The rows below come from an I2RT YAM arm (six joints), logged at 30 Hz.
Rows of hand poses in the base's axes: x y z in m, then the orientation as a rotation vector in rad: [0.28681, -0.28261, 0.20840, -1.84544, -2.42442, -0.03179]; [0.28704, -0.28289, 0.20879, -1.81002, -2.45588, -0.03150]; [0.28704, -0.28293, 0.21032, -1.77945, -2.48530, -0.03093]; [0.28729, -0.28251, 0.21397, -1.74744, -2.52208, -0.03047]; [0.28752, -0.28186, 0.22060, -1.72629, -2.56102, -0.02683]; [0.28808, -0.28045, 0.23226, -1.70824, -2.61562, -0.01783]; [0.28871, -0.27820, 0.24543, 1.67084, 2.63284, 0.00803]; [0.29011, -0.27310, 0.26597, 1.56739, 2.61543, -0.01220]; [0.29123, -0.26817, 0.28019, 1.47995, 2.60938, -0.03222]
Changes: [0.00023, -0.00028, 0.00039, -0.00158, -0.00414, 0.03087]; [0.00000, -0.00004, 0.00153, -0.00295, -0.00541, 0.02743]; [0.00025, 0.00042, 0.00365, -0.00619, -0.01025, 0.03077]; [0.00023, 0.00065, 0.00663, -0.01291, -0.01591, 0.02548]; [0.00056, 0.00141, 0.01166, -0.02425, -0.02670, 0.02896]; [0.00063, 0.00225, 0.01317, -0.02746, -0.03101, 0.02594]; [0.00140, 0.00510, 0.02054, -0.04871, -0.05112, 0.05080]; [0.00112, 0.00493, 0.01422, -0.03859, -0.03396, 0.04734]
